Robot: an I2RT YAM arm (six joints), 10 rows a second.
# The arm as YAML. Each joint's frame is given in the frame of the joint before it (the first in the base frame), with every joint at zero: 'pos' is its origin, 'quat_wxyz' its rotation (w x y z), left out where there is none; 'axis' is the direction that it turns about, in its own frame. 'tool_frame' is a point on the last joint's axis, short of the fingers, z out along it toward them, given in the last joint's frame.
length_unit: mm
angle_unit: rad
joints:
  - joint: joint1
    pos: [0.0, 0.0, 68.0]
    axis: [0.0, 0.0, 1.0]
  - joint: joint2
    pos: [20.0, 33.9, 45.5]
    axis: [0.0, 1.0, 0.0]
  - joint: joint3
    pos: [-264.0, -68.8, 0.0]
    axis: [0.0, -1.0, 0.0]
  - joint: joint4
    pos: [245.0, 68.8, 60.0]
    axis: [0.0, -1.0, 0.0]
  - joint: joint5
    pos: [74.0, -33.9, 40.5]
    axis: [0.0, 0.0, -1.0]
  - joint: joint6
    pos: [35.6, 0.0, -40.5]
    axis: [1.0, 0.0, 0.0]
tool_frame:
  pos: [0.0, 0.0, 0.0]
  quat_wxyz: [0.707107, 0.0, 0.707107, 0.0]
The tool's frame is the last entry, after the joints.
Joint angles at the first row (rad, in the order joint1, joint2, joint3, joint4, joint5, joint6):
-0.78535 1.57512 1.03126 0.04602 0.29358 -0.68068
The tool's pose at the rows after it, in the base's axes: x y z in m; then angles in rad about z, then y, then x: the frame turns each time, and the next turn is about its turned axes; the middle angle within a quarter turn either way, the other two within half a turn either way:
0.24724, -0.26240, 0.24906, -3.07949, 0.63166, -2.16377
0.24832, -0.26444, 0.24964, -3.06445, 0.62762, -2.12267
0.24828, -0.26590, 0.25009, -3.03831, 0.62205, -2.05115
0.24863, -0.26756, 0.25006, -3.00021, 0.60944, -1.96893
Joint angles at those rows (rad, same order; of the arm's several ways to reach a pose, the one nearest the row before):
-0.78536 1.59039 1.03863 0.05905 0.30631 -0.68736
-0.78541 1.59687 1.03599 0.09642 0.32584 -0.70615
-0.78539 1.59917 1.01837 0.16829 0.35766 -0.73887
-0.78540 1.60524 0.99777 0.25729 0.38545 -0.78616

